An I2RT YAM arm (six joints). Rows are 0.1 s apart.
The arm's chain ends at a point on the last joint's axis. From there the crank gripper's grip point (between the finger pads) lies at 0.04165 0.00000 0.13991 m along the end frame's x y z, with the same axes.
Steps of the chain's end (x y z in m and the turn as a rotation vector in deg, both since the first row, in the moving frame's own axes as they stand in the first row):
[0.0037 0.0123 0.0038 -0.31 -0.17 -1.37]
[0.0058 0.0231 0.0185 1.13 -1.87 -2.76]
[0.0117 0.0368 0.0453 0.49 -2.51 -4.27]
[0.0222 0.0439 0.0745 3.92 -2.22 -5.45]
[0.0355 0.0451 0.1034 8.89 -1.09 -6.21]
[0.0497 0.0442 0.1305 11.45 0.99 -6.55]
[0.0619 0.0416 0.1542 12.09 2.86 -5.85]
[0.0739 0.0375 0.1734 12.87 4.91 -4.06]
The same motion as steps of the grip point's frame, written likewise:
[0.0033 0.0121 0.0039 -0.31 -0.17 -1.37]
[0.0011 0.0184 0.0197 1.13 -1.87 -2.76]
[0.0054 0.0327 0.0470 0.49 -2.51 -4.27]
[0.0161 0.0306 0.0755 3.92 -2.22 -5.45]
[0.0314 0.0191 0.1021 8.89 -1.09 -6.21]
[0.0502 0.0117 0.1265 11.45 0.99 -6.55]
[0.0670 0.0080 0.1484 12.09 2.86 -5.85]
[0.0844 0.0035 0.1655 12.87 4.91 -4.06]

